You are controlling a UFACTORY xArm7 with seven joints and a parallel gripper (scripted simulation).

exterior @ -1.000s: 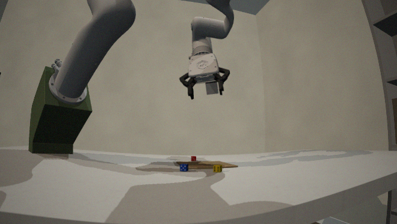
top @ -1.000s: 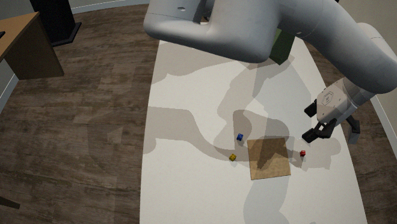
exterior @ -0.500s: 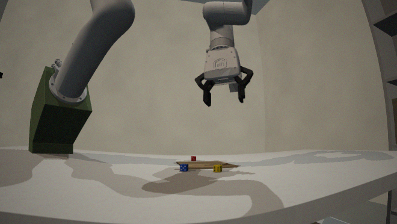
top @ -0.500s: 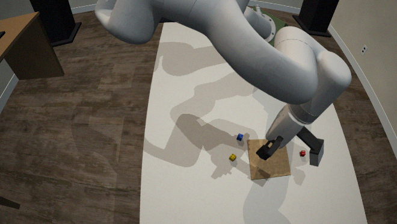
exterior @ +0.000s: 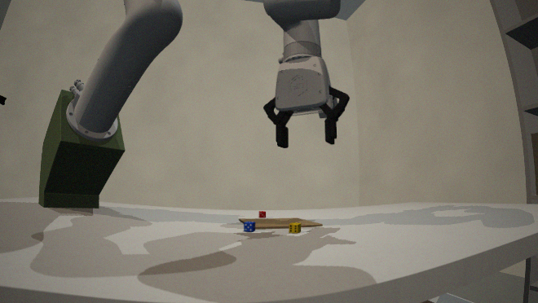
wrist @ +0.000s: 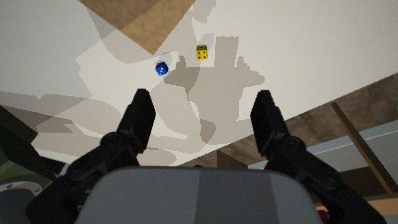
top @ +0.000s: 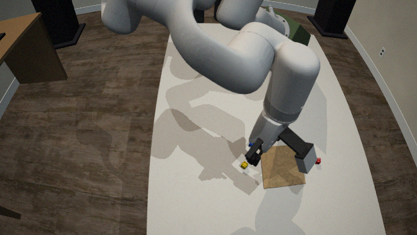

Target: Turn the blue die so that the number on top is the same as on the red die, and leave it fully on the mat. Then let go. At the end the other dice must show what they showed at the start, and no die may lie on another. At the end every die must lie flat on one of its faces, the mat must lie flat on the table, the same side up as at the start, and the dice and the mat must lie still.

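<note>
The yellow die lies 30 mm behind my hand, 20 mm to the right of it and 150 mm below it. Also, from my hand: mat 10 mm behind, 100 mm to the left, 160 mm below; blue die 90 mm behind, 20 mm to the left, 150 mm below; red die 10 mm ahead, 230 mm to the left, 150 mm below.
</note>
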